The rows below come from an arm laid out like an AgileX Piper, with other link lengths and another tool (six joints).
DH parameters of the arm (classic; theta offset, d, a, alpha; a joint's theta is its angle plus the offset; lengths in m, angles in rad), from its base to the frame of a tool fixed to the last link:
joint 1: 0 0.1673 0 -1.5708
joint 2: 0.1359 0 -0.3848 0
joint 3: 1.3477 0 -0.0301 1.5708
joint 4: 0 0.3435 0 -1.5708
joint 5: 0 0 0 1.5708
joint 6: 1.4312 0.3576 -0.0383 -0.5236
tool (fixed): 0 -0.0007 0 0
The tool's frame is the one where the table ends.
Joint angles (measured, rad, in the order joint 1, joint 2, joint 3, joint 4, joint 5, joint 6), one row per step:
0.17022, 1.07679, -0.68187, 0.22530, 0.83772, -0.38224
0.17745, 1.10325, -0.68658, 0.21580, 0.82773, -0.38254
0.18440, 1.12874, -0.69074, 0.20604, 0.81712, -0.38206
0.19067, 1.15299, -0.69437, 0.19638, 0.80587, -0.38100
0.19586, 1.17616, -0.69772, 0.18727, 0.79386, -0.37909
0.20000, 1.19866, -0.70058, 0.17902, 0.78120, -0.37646
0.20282, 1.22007, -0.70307, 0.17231, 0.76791, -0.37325
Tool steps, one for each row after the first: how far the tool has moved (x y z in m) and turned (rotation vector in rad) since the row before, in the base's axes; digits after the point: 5 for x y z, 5 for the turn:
0.00385, 0.00038, -0.00602, -0.01175, 0.01007, 0.00840
0.00380, 0.00025, -0.00598, -0.01157, 0.00909, 0.00768
0.00380, 0.00007, -0.00581, -0.01107, 0.00782, 0.00662
0.00395, -0.00013, -0.00554, -0.01001, 0.00649, 0.00471
0.00395, -0.00029, -0.00553, -0.00884, 0.00591, 0.00283
0.00401, -0.00038, -0.00529, -0.00701, 0.00492, 0.00048

